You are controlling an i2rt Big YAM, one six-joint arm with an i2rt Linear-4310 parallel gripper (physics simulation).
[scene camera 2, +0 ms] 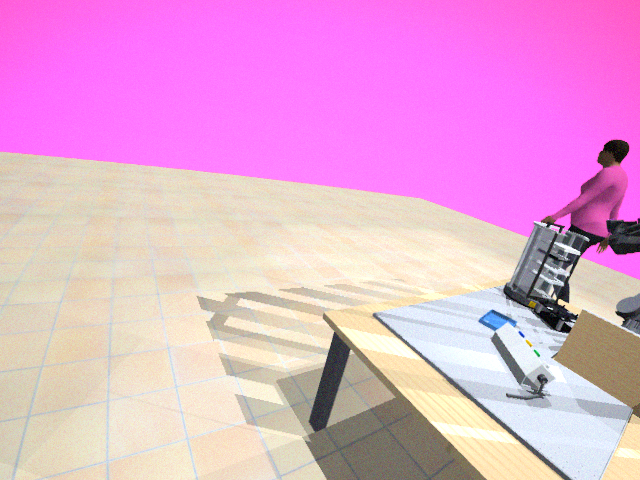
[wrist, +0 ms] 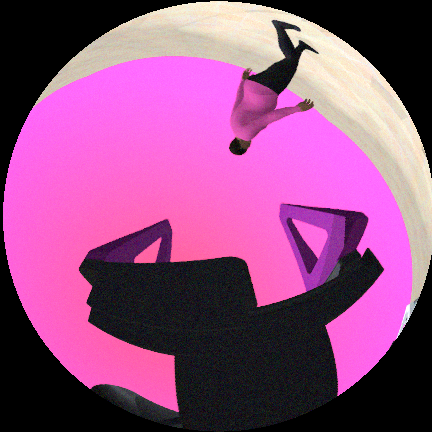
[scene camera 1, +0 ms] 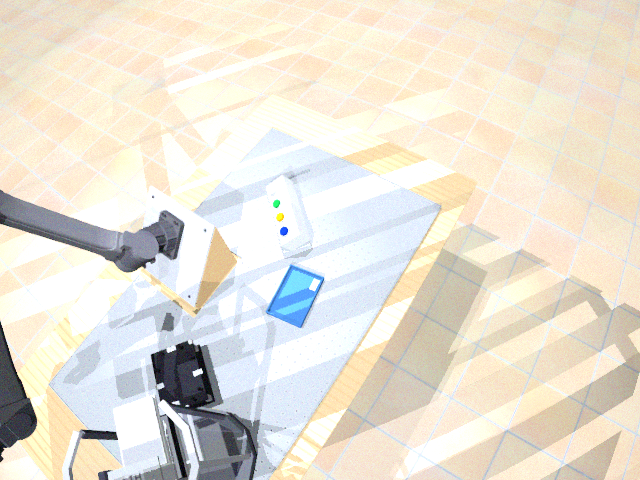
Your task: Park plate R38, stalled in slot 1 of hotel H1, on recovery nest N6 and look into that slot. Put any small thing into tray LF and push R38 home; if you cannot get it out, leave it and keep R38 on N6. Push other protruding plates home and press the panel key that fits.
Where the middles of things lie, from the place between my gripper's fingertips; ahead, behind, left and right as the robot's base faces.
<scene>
My hand is 31 cm to the right of the clear slotted rack [scene camera 2: 525, 286], 31 cm above it and 18 cm short of it.
</scene>
